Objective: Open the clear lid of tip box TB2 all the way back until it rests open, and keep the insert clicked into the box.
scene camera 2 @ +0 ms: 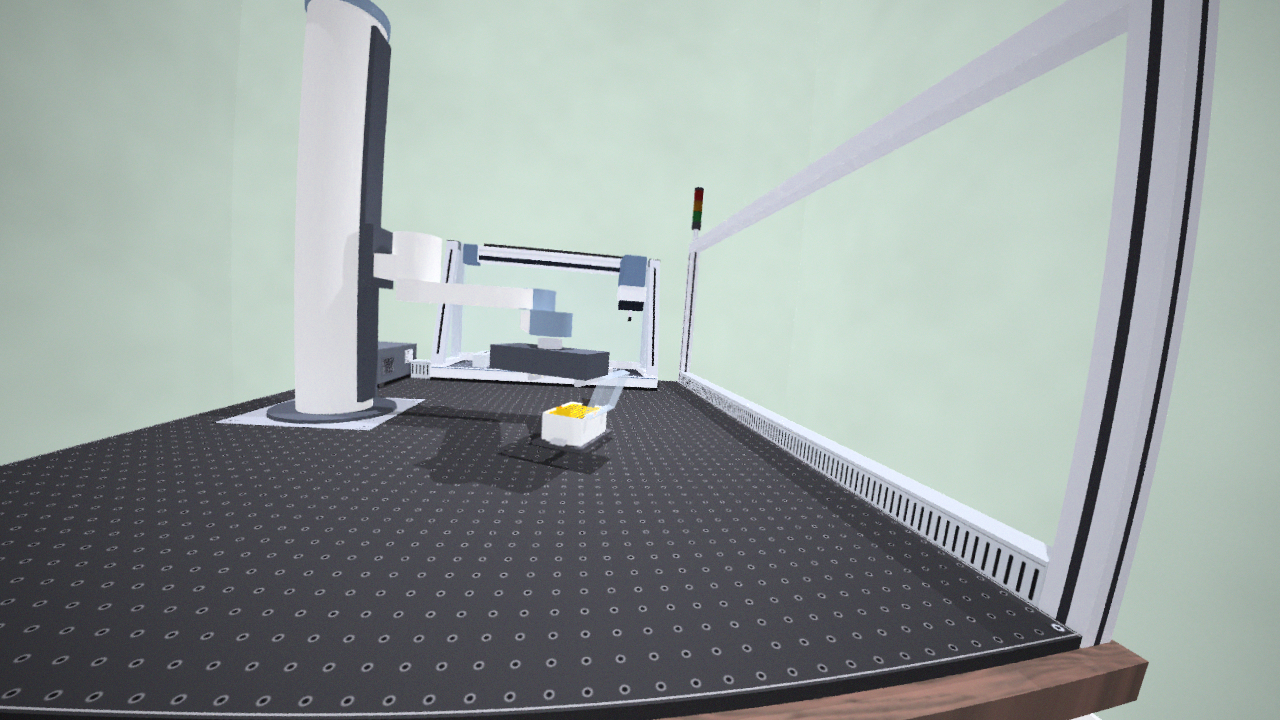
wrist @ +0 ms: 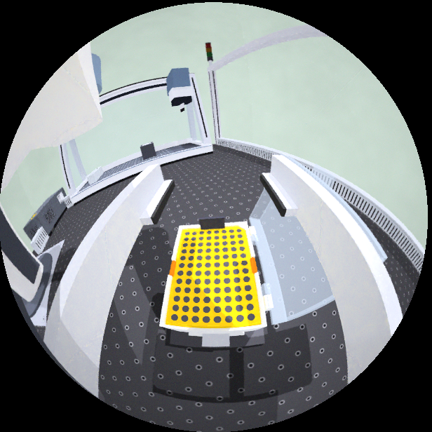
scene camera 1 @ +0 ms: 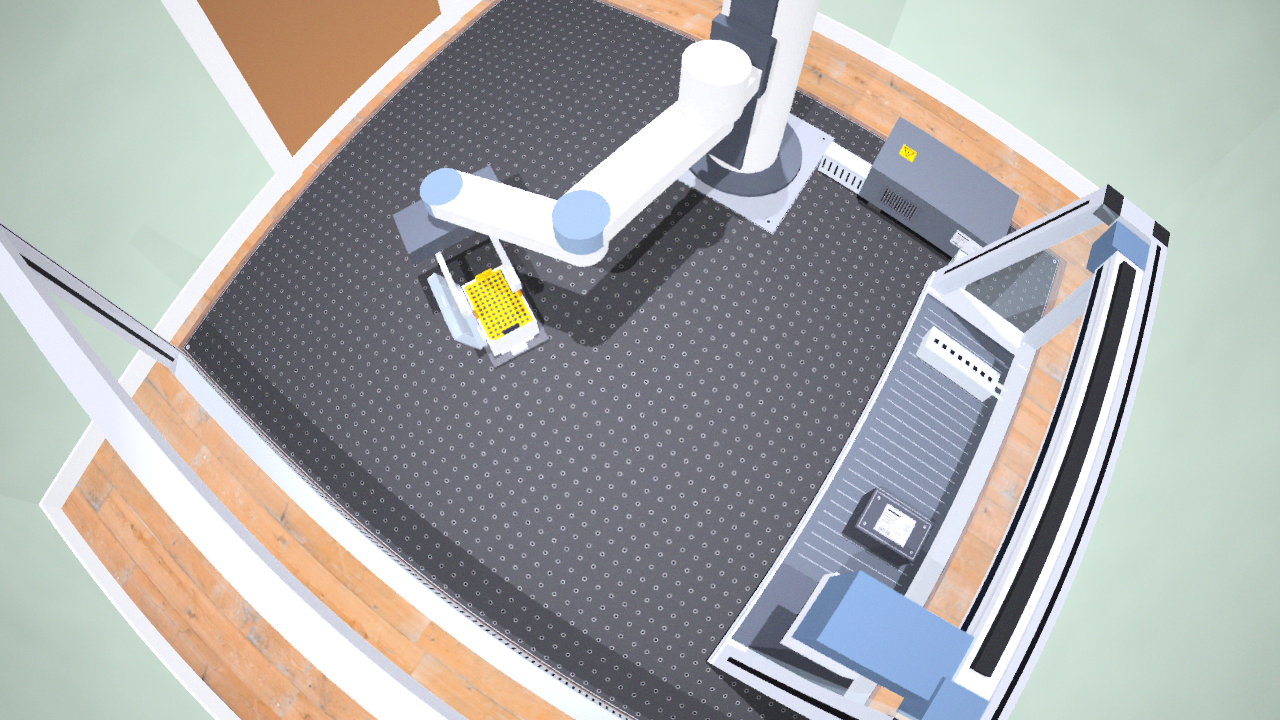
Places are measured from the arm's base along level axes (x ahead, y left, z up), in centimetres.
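Pixels of known places: gripper, fingertip midpoint: [scene camera 1: 491,300]; arm's base, link origin: [scene camera 2: 336,414] [scene camera 1: 740,149].
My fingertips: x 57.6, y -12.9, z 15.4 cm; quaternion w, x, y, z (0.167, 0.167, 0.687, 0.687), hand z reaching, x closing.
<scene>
Ahead of a thing's pixels: the offset from my fingertips to its top centre. "spot": to the spot under its first point. Level surfaces: height alone.
Tip box TB2 {dy -2.3, dx -2.3, dz -7.5 cm} [scene camera 1: 517,339] [scene camera 2: 570,433] [wrist: 180,330] is a white box standing upright on the dark perforated table. Its yellow insert {dy -2.3, dx -2.3, dz -6.7 cm} [scene camera 1: 498,306] [scene camera 2: 572,411] [wrist: 214,276] sits level inside the rim. The clear lid {dy -5.4, dx +3.6, dz +1.2 cm} [scene camera 1: 452,313] [scene camera 2: 608,394] [wrist: 297,255] is open past upright and slopes up and outward from the box's long side, on the right in the wrist view. My gripper [scene camera 1: 490,288] [wrist: 215,168] is shut and holds nothing, its fingers still apart at their narrowest. One finger overlaps the lid in the wrist view; whether they touch cannot be told.
The arm's column [scene camera 1: 769,98] [scene camera 2: 338,205] stands behind the box. A grey controller box {spot: dy +52.1, dx -68.1, dz -2.7 cm} [scene camera 1: 944,183] is beside it. A gantry frame [scene camera 2: 546,253] with a grey deck {dz -9.2 cm} [scene camera 1: 913,429] stands at the table's far end. A slotted rail {spot: dy -29.0, dx +42.8, dz -11.8 cm} [scene camera 2: 859,479] runs along one table edge.
</scene>
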